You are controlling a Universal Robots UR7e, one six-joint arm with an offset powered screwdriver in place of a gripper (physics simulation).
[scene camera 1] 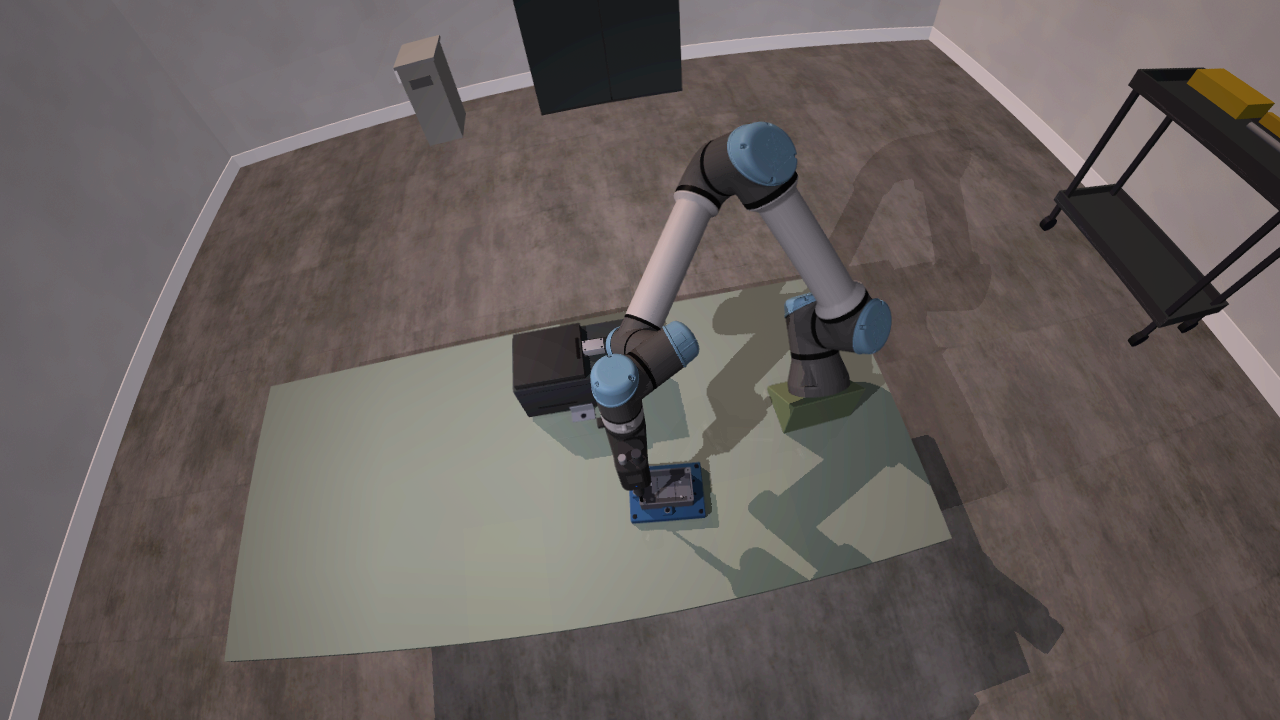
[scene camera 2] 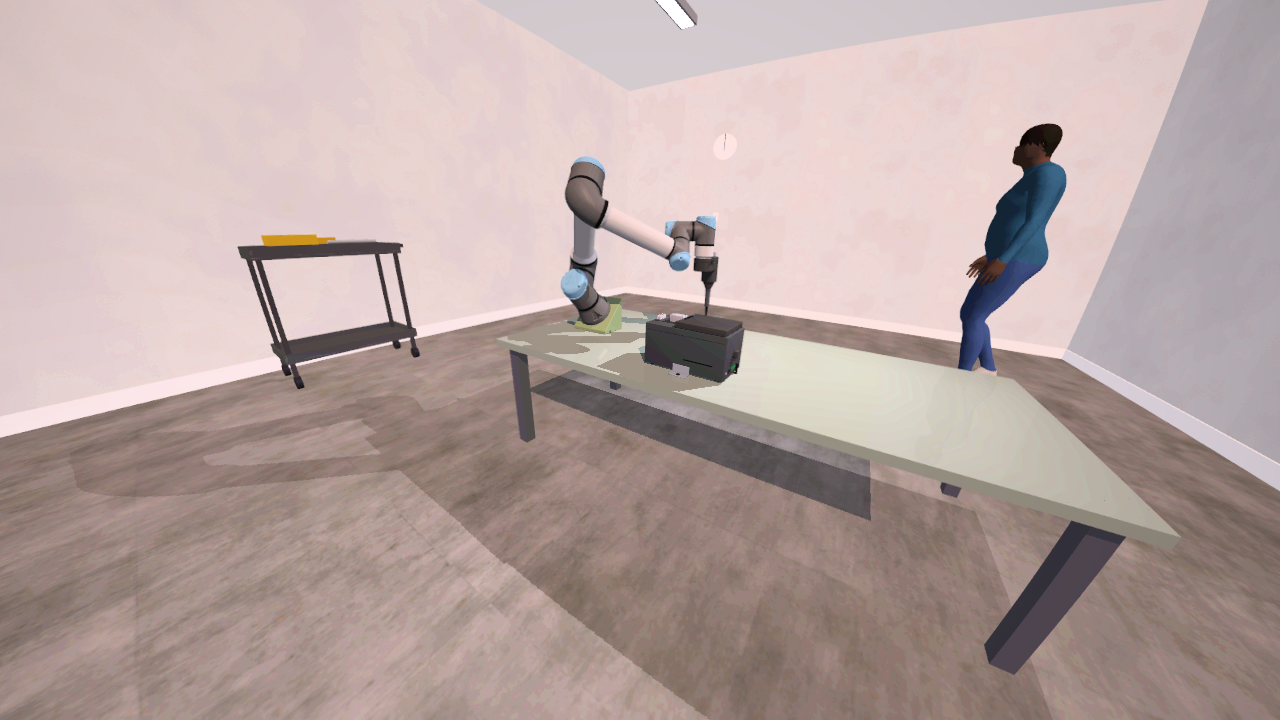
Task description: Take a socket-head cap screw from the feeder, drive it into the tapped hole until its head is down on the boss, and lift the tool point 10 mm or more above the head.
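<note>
The black screw feeder (scene camera 1: 547, 358) (scene camera 2: 689, 344) stands on the pale green table (scene camera 1: 358, 519) (scene camera 2: 895, 411). A grey metal part (scene camera 1: 673, 486) with bosses sits on a blue fixture plate (scene camera 1: 668, 516); the feeder hides them in scene camera 2. My screwdriver (scene camera 1: 630, 461) (scene camera 2: 708, 291) points down over the left end of the part in scene camera 1. Its tip is too small to tell whether it touches a boss or carries a screw. In scene camera 2 the tip is behind the feeder. The tapped hole and any screw head cannot be made out.
The arm's base stands on a green wedge (scene camera 1: 819, 407) (scene camera 2: 601, 324) at one end of the table. A cart (scene camera 1: 1141, 255) (scene camera 2: 322, 251) with yellow boxes stands off the table. A grey pedestal (scene camera 1: 434, 98) stands by the wall. A person (scene camera 2: 1020, 223) stands beyond the table in scene camera 2.
</note>
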